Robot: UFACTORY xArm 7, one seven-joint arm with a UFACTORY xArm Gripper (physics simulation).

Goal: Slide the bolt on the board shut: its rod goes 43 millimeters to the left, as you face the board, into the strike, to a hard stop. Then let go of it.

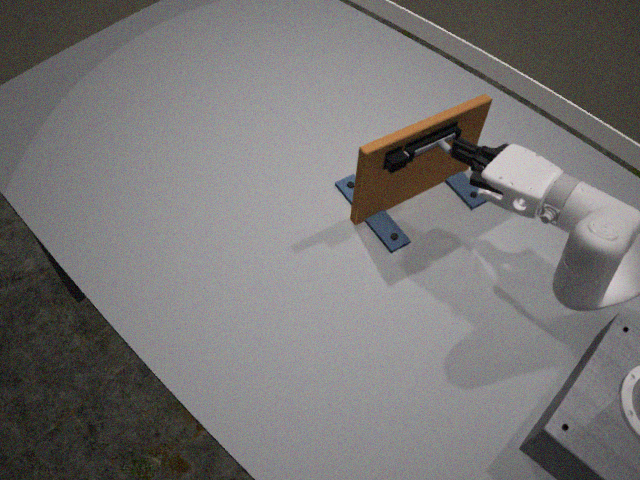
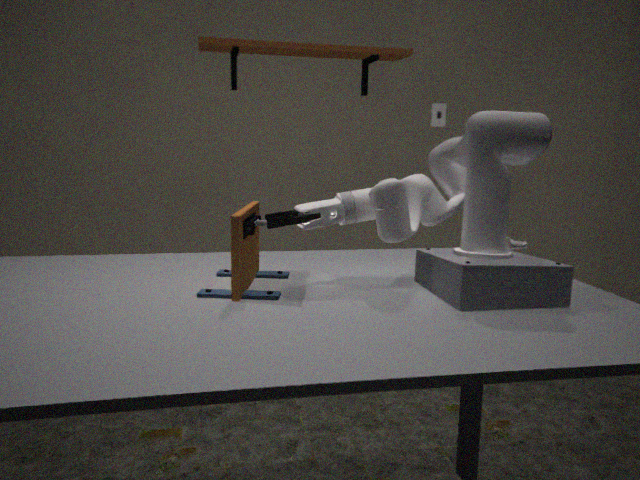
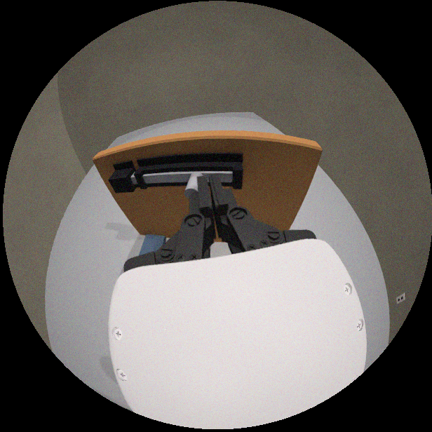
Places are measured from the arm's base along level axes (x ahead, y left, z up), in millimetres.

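Pixels of known places: gripper, fingertip midpoint: (image 1: 454,146) (image 2: 266,221); arm's base at its link origin: (image 2: 482,255).
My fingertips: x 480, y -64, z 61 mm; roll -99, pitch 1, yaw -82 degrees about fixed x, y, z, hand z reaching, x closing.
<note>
Ahead of a thing's pixels: the offset from my fingertips to its top centre. "pt": to the spot under its first point. Level surfaces: height alone.
The orange board @[dx +43, dy +21, dz +34 mm] (image 1: 413,180) (image 2: 244,258) (image 3: 267,200) stands upright, with a black bolt housing @[dx +19, dy +43, dz +18 mm] (image 1: 433,137) (image 3: 190,161) on its face. The grey rod @[dx +27, dy +32, dz +4 mm] (image 1: 426,148) (image 3: 162,178) shows in the housing, and its left end spans the small gap to the black strike @[pt dx +29, dy +102, dz +9 mm] (image 1: 397,159) (image 3: 122,178). How deep the rod sits in the strike is hidden. The light knob @[dx +9, dy +13, dz +6 mm] (image 1: 445,145) (image 2: 260,223) (image 3: 192,185) sticks out from the rod. My gripper (image 1: 455,148) (image 2: 267,220) (image 3: 208,190) is shut and empty, its fingertips close against the knob's right side; contact is hard to tell.
Blue feet (image 1: 386,230) (image 1: 465,190) (image 2: 245,294) (image 3: 152,244) hold the board on the grey table @[dz -142 mm] (image 1: 232,310) (image 2: 155,351). The arm's grey base block (image 1: 589,413) (image 2: 516,284) stands on the table. A wall shelf (image 2: 305,49) hangs above, behind the table.
</note>
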